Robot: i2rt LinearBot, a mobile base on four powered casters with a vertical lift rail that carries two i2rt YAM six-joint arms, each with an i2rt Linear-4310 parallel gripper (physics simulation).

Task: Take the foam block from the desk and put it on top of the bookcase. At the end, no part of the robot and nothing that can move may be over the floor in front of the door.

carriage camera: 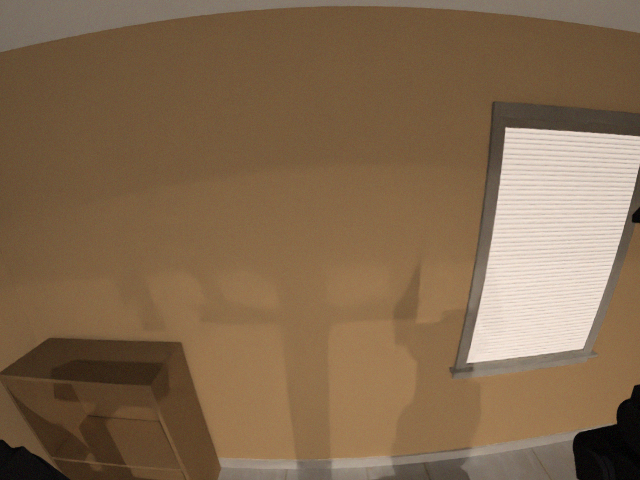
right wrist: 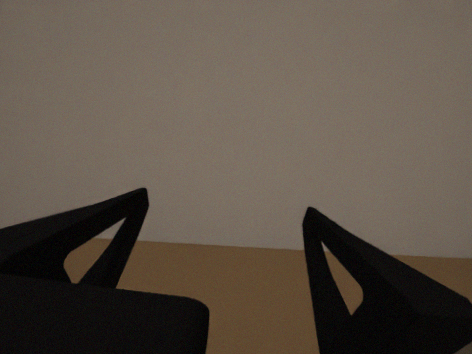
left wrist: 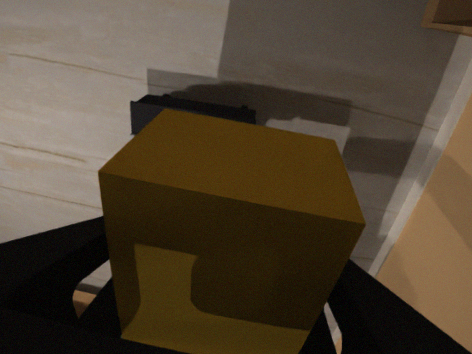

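Observation:
The yellow foam block fills the middle of the left wrist view. My left gripper is shut on it, with a finger at each side and the fingertips hidden behind it. The block is held up above the floor. My right gripper is open and empty, with wall and ceiling behind it. The bookcase stands at the lower left of the carriage view against the wall. Shadows fall on its top and front. The block, the left gripper, the desk and the door do not show in the carriage view.
A window with a blind is on the wall at the right. Black arm parts show at both lower corners. In the left wrist view are a dark base part, a white baseboard and a brown wooden corner at the upper right.

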